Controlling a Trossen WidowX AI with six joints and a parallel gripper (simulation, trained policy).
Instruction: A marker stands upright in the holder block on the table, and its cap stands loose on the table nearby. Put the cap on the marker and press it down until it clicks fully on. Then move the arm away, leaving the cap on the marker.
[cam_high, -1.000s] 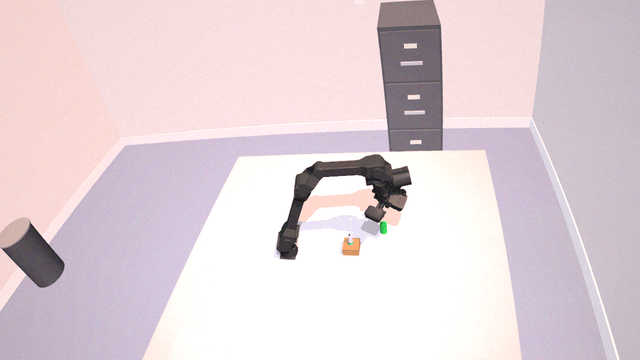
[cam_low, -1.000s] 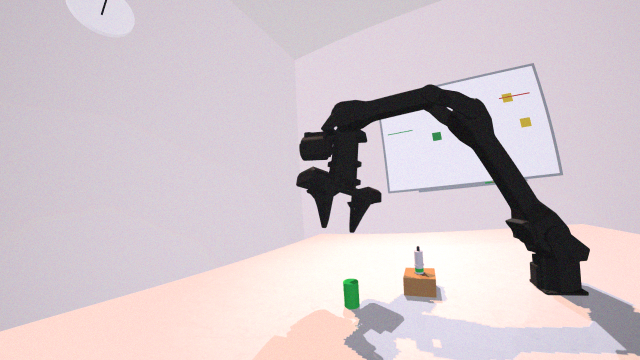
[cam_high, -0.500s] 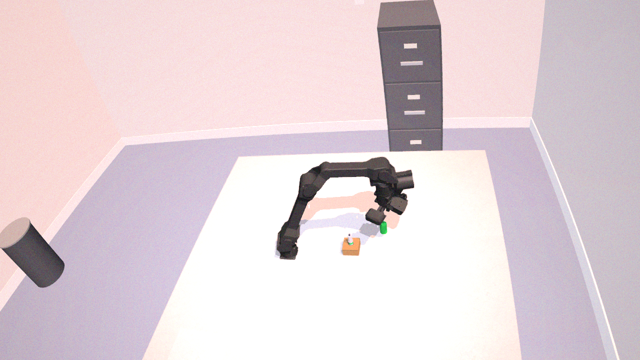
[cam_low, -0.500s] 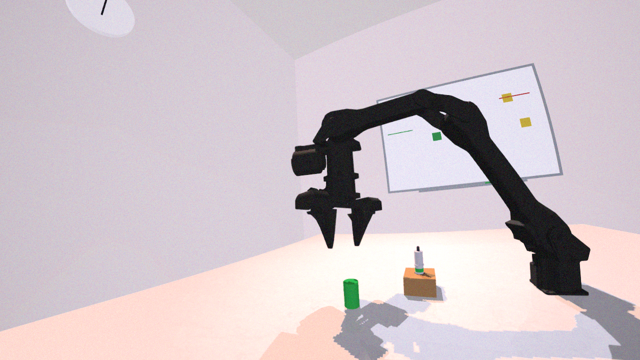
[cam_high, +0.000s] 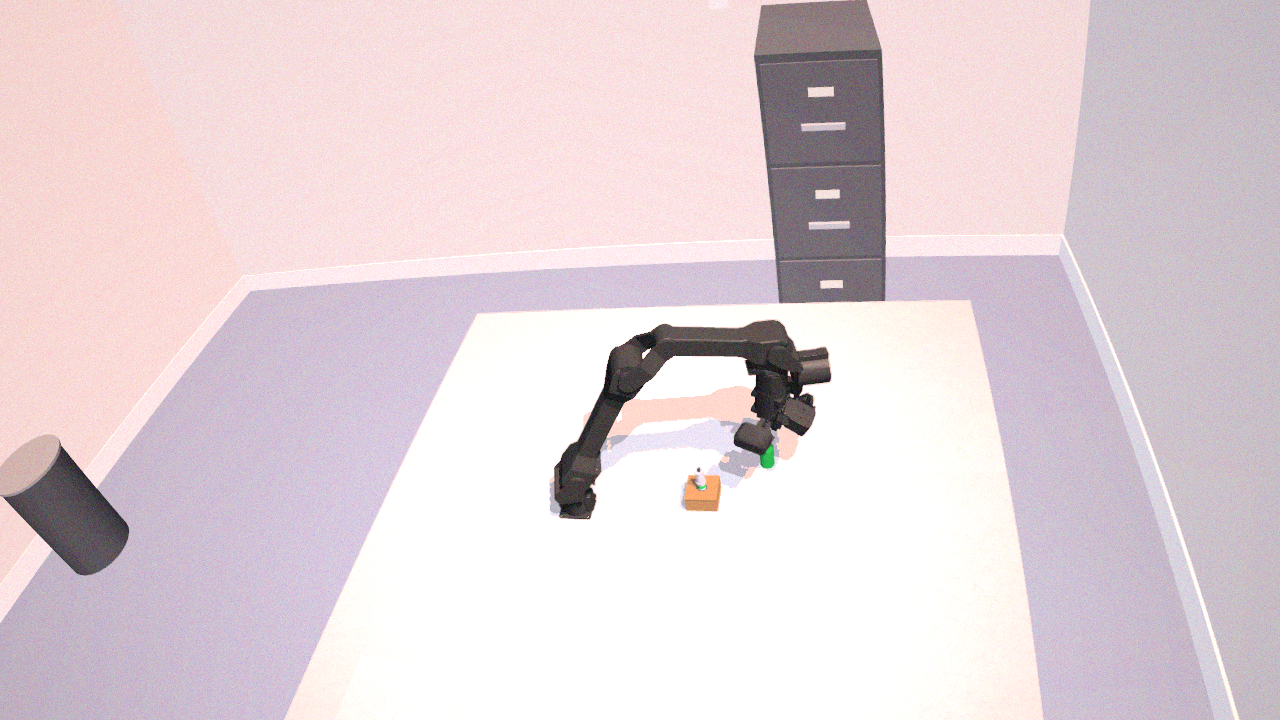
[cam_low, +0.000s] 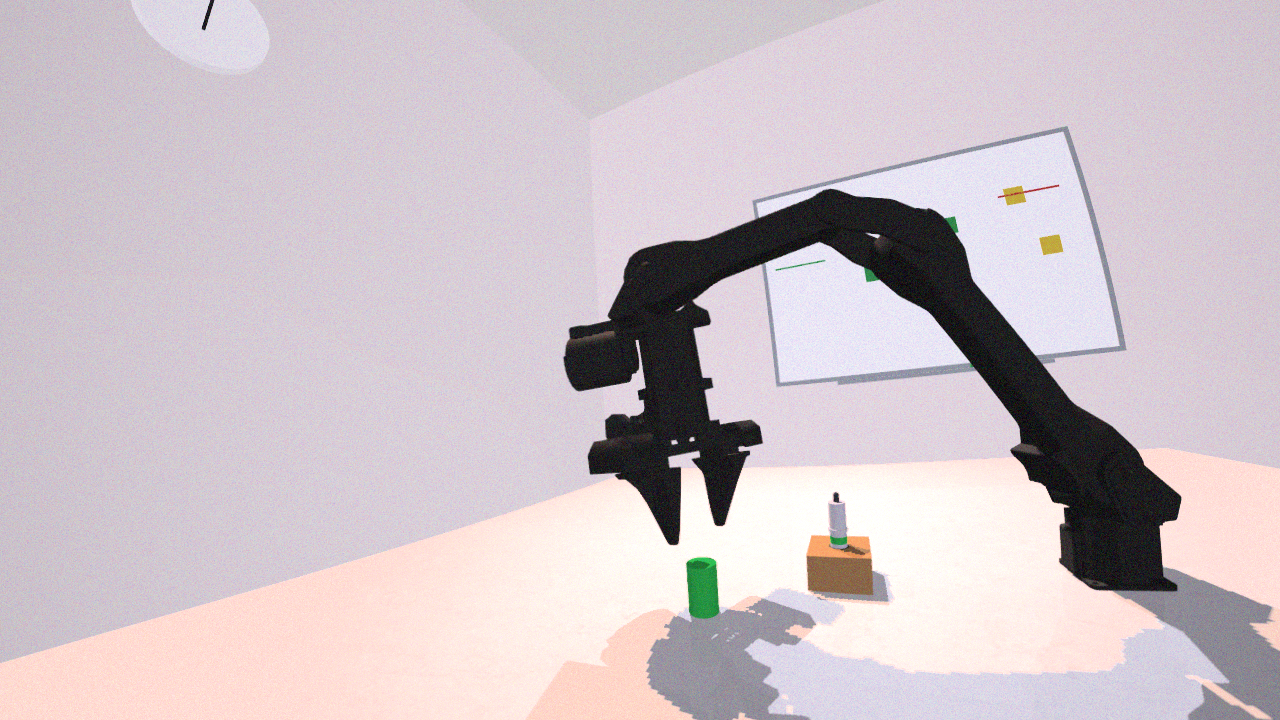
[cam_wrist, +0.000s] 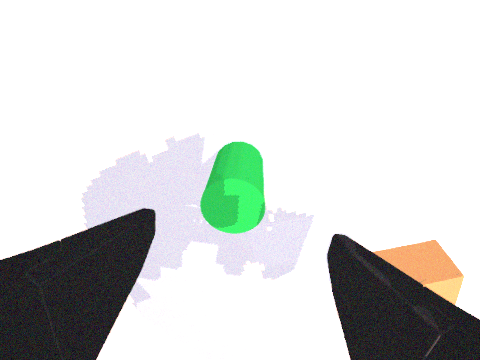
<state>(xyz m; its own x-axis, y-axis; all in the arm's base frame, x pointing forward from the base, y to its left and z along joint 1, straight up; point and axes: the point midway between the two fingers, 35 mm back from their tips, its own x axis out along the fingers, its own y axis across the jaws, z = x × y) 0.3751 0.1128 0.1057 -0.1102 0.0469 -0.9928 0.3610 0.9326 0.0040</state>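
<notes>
My gripper tip is 50 mm above the green cap and 10 mm to the right of it. Also, from my gripper tip: holder block 120 mm behind, 90 mm to the right, 50 mm below.
</notes>
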